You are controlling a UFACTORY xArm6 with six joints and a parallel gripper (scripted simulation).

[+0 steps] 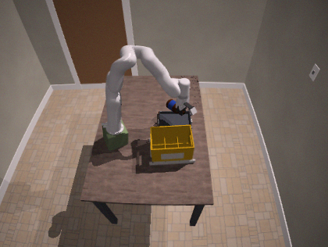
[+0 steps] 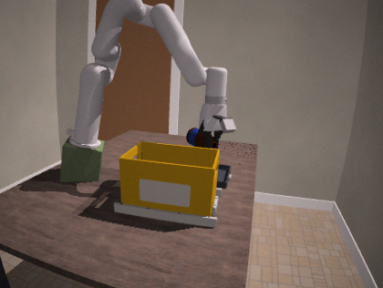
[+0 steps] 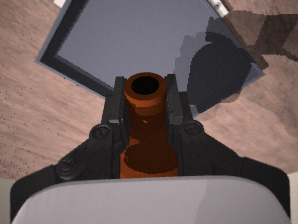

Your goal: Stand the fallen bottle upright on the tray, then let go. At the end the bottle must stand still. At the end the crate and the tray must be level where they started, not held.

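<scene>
My gripper is now 40 mm past the bottle and 40 mm to the right of it. Also, from my hand: yellow crate 110 mm behind, 230 mm to the right, 70 mm below; then tray 40 mm behind, 40 mm to the left, 140 mm below.
</scene>
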